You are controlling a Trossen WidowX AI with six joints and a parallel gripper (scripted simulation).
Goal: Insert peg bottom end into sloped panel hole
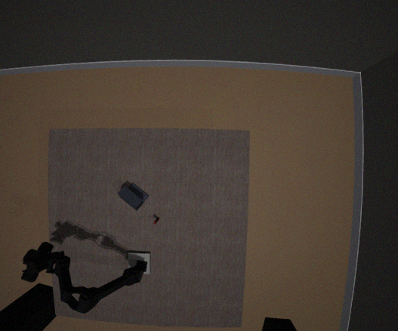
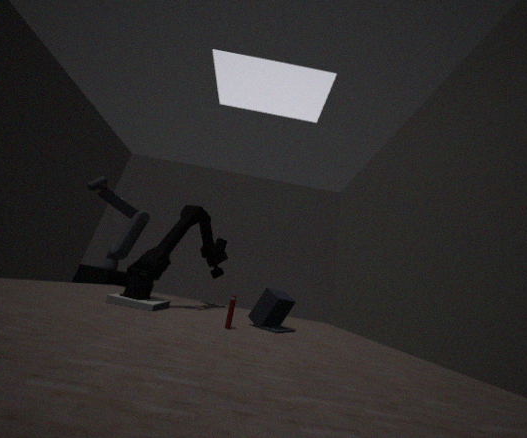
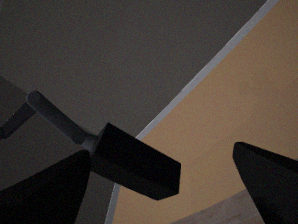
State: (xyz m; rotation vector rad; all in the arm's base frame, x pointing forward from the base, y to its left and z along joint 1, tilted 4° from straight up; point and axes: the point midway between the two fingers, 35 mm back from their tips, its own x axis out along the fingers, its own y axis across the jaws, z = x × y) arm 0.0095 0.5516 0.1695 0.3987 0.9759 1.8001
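The sloped panel lies 460 mm to the right of my gripper tip, 420 mm ahead of it and 160 mm below it. From my gripper tip the other things lie so: peg (630 mm to the right, 310 mm ahead, 160 mm below).
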